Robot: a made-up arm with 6 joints.
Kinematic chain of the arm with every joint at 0, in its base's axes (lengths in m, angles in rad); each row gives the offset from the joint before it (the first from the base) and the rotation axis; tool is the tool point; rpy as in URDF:
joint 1: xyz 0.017 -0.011 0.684 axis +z
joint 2: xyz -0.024 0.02 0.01 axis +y
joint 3: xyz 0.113 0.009 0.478 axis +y
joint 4: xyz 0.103 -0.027 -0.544 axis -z
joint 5: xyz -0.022 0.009 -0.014 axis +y
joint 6: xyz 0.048 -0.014 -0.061 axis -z
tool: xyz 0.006 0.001 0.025 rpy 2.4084 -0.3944 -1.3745
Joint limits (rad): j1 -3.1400..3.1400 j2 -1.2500..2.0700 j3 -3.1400..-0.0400 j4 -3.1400..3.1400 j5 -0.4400..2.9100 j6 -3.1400..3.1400
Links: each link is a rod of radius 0.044 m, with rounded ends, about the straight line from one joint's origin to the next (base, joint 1, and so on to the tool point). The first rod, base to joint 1, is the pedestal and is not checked.
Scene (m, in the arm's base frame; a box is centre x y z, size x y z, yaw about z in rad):
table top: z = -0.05
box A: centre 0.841 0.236 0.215 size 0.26 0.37 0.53 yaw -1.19
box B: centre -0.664 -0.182 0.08 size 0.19 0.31 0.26 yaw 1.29
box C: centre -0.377 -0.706 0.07 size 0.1 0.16 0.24 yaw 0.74
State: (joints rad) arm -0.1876 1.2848 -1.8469 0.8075 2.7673 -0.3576
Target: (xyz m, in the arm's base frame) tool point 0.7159 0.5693 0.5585
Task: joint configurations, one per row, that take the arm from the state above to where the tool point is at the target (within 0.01 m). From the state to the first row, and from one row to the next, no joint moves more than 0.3 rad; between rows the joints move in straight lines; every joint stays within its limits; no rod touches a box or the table.
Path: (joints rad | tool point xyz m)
1: -0.0597 1.0346 -1.8552 0.6873 2.8149 -0.2875 | 0.8840 -0.0091 0.4988
2: 0.0682 0.7845 -1.8635 0.5671 2.8624 -0.2174 | 0.8947 0.0936 0.7258
3: 0.1960 0.5343 -1.8718 0.4470 2.9100 -0.1473 | 0.8378 0.1875 0.9505
4: 0.4085 0.7786 -1.9116 0.6574 2.8431 -0.2536 | 0.8185 0.3917 0.7581
5: 0.6210 1.0229 -1.9514 0.8679 2.7761 -0.3600 | 0.7159 0.5693 0.5585

